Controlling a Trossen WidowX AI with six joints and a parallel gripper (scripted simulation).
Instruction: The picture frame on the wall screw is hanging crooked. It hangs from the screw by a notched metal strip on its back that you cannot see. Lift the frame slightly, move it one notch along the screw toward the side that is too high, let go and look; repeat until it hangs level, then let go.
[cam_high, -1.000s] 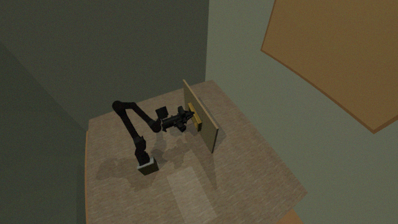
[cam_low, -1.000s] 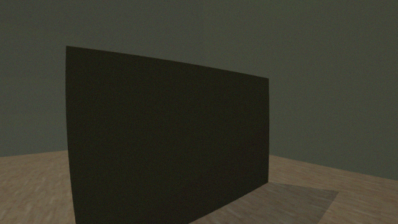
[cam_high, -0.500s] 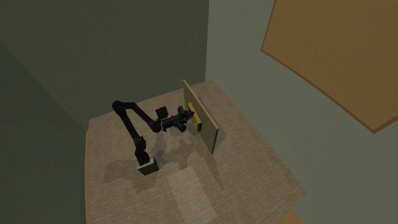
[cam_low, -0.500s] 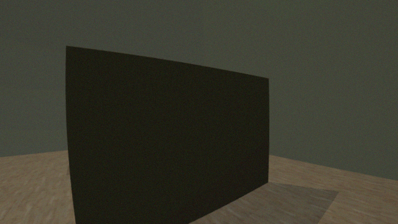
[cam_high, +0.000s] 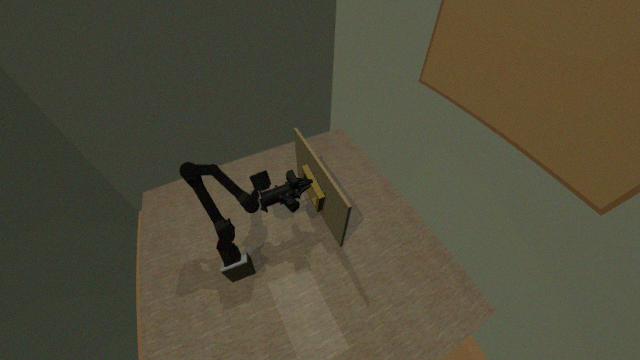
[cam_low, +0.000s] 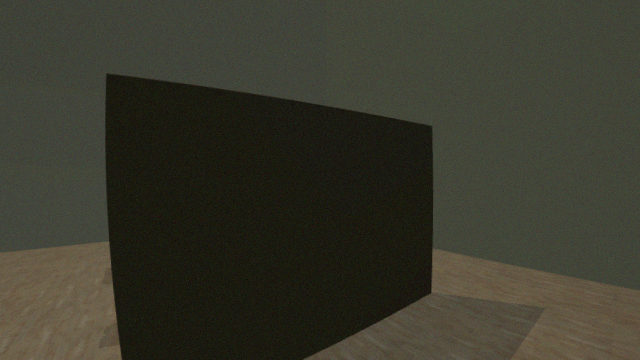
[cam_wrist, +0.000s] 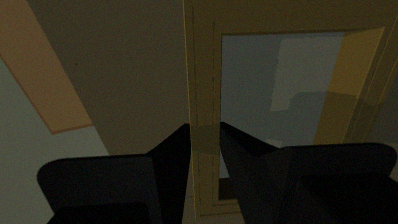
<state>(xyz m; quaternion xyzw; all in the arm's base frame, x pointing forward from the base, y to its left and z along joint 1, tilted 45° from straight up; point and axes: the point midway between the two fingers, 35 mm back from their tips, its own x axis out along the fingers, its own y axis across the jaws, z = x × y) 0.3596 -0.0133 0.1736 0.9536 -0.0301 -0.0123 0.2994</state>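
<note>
Right now the yellow picture frame is 1 cm ahead of my gripper tip, 1 cm to the left of it and 5 cm below it. From my gripper tip the other things lie so: wall board: 2 cm ahead, 1 cm to the left, 6 cm below.
</note>
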